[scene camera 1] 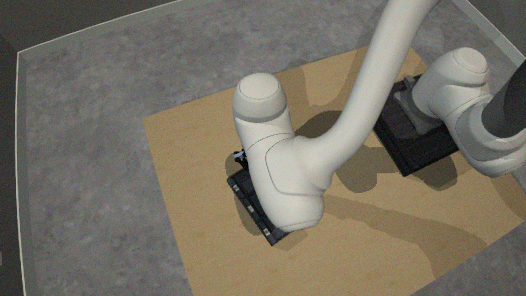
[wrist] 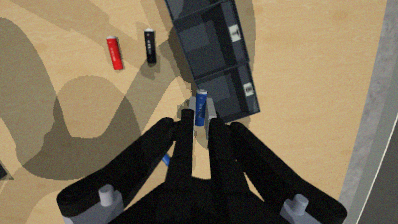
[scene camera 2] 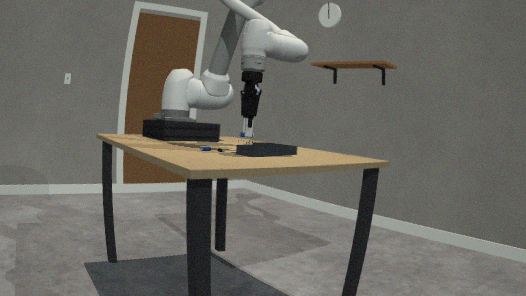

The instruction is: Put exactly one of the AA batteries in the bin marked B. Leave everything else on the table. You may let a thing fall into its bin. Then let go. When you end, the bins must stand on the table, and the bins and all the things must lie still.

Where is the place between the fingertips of my gripper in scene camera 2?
At 246,136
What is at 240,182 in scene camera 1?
A bin strip.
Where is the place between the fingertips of my gripper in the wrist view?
200,106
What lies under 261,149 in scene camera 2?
A bin strip.
